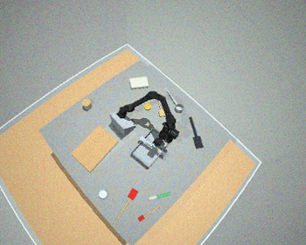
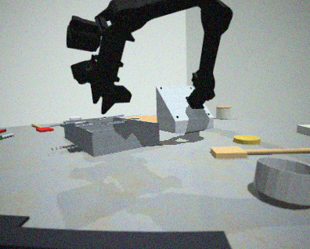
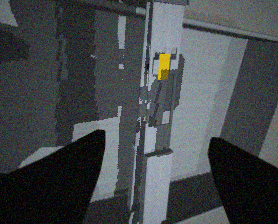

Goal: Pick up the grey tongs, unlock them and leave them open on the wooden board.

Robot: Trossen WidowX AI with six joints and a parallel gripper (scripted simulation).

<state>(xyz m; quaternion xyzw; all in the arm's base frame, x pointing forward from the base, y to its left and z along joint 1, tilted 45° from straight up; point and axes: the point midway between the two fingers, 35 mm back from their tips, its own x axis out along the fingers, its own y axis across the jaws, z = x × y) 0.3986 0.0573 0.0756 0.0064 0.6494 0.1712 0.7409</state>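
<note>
My gripper tip is 4 cm short of the yellow lock piece, 4 cm above it and 2 cm to the left of it. The rest, counted from my gripper tip: black spatula (37 cm to the left, 15 cm ahead, 10 cm below); then grey roasting tin (7 cm below, 4 cm to the right, 3 cm behind); then red spatula (48 cm to the right, 19 cm ahead, 10 cm below).
</note>
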